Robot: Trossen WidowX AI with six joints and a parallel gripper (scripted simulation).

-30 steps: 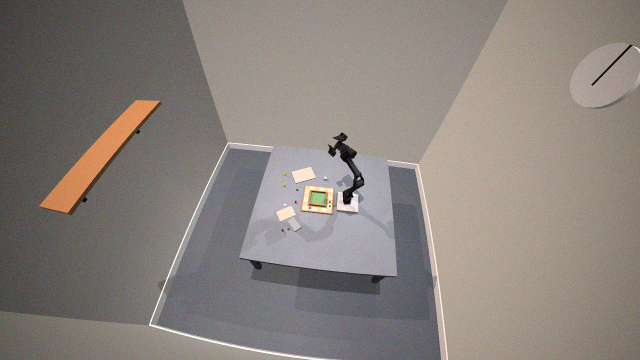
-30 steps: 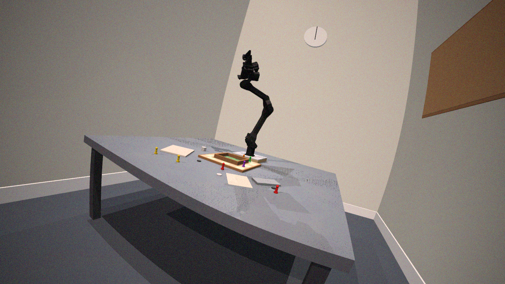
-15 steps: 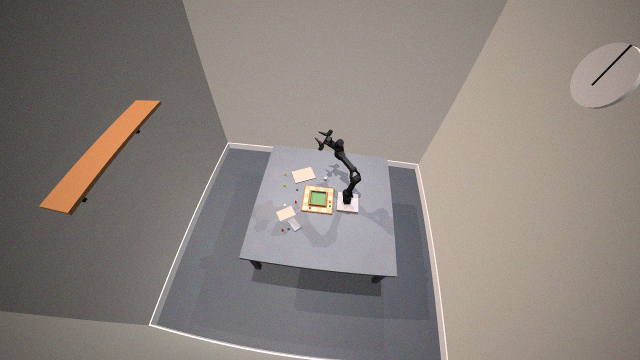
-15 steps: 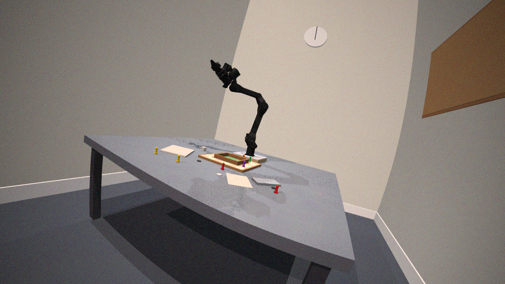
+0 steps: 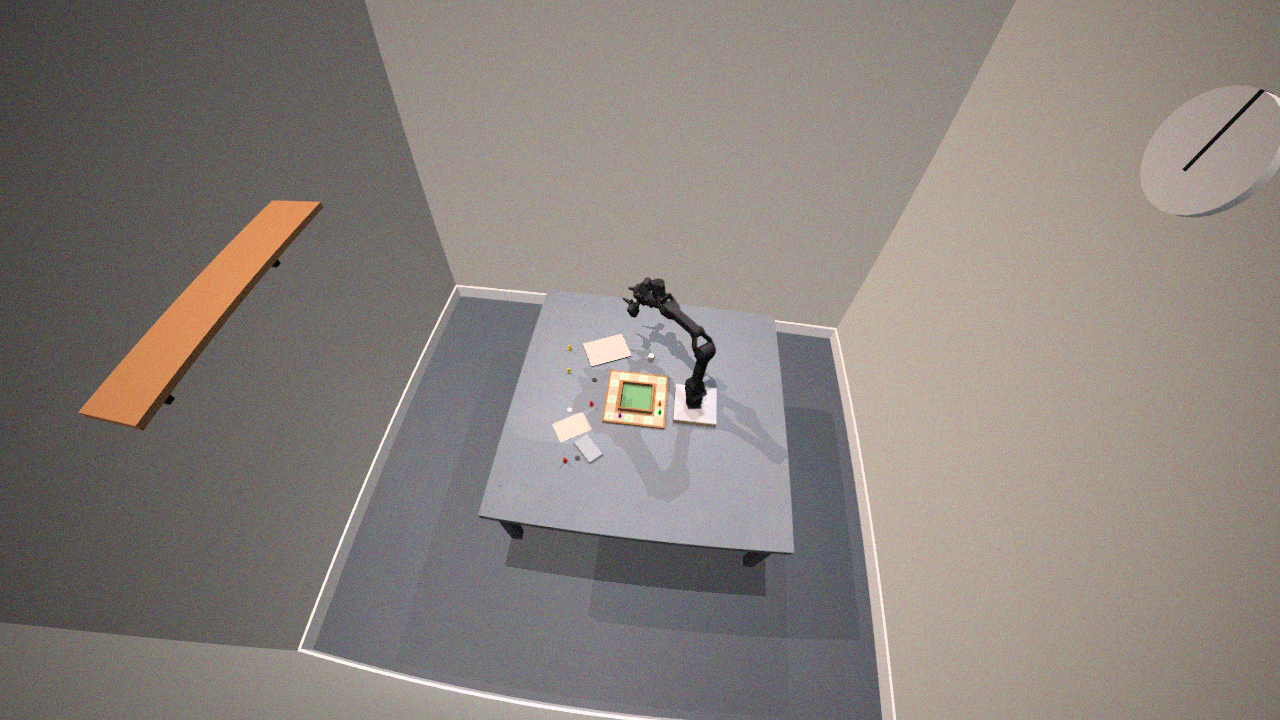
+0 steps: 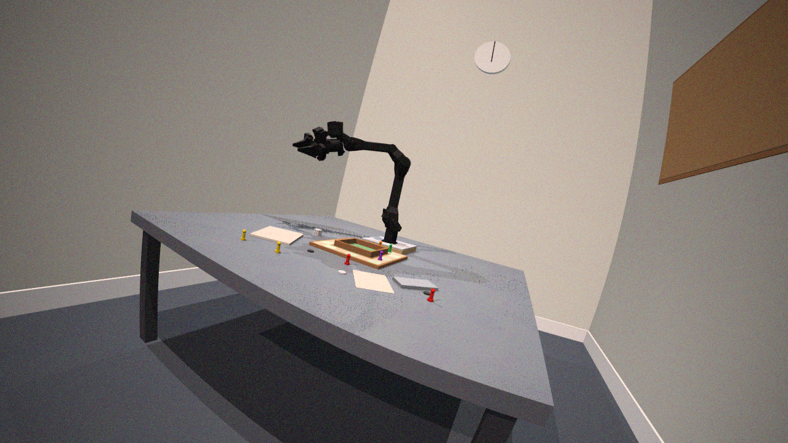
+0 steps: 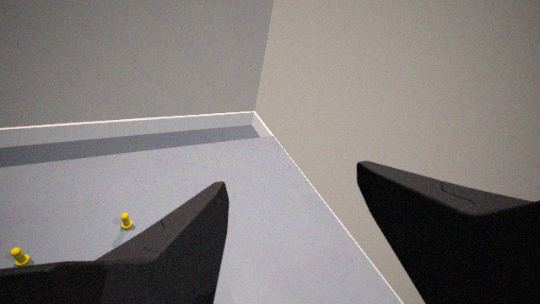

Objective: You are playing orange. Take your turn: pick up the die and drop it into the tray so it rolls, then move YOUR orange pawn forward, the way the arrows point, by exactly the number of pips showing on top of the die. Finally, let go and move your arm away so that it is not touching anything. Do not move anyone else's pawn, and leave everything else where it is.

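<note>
Right now the white die is 130 mm behind my gripper tip, 120 mm to the left of it and 330 mm below it. From my gripper tip the other things lie so: purple pawn 50 mm ahead, 450 mm to the left, 320 mm below; then green tray 40 mm behind, 360 mm to the left, 340 mm below; then orange pawn 140 mm behind, 400 mm to the left, 320 mm below.
</note>
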